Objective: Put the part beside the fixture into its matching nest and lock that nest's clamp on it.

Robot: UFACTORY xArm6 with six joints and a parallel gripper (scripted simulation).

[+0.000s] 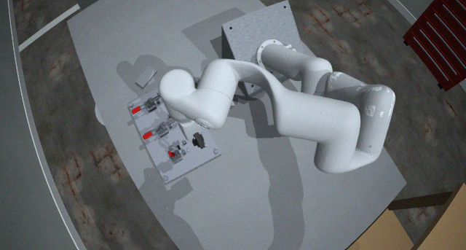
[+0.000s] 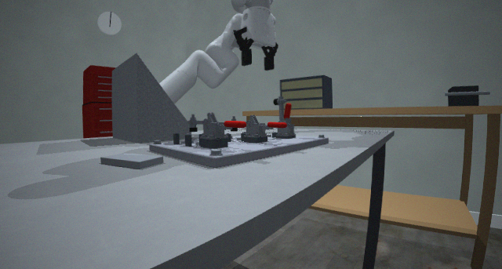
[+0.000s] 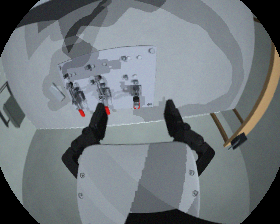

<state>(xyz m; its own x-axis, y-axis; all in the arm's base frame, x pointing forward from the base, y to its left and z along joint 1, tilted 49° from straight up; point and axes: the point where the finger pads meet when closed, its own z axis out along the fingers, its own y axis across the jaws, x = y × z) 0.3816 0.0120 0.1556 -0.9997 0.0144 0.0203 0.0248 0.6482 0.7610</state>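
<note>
The grey part lies 5 cm ahead of my hand, 36 cm to the right of it and 21 cm below it. Also, from my hand: grey fixture plate: 5 cm ahead, 11 cm to the right, 21 cm below.
</note>
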